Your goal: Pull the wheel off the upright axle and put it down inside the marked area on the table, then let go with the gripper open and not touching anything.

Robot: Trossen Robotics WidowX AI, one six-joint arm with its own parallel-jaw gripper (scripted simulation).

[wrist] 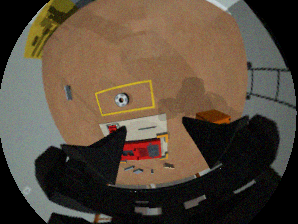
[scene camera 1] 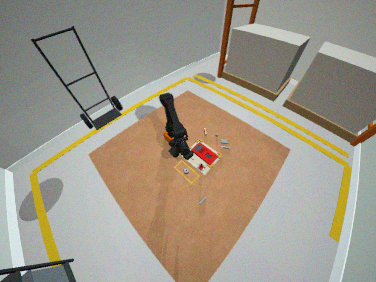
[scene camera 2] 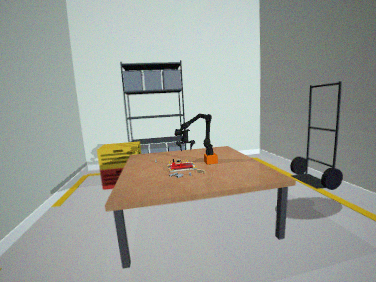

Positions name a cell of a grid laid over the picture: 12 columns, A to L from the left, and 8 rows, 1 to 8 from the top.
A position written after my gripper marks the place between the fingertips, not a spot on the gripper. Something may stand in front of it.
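My gripper (wrist: G5) is open and it's holding nothing, and there's a red plate (wrist: F6) here too.
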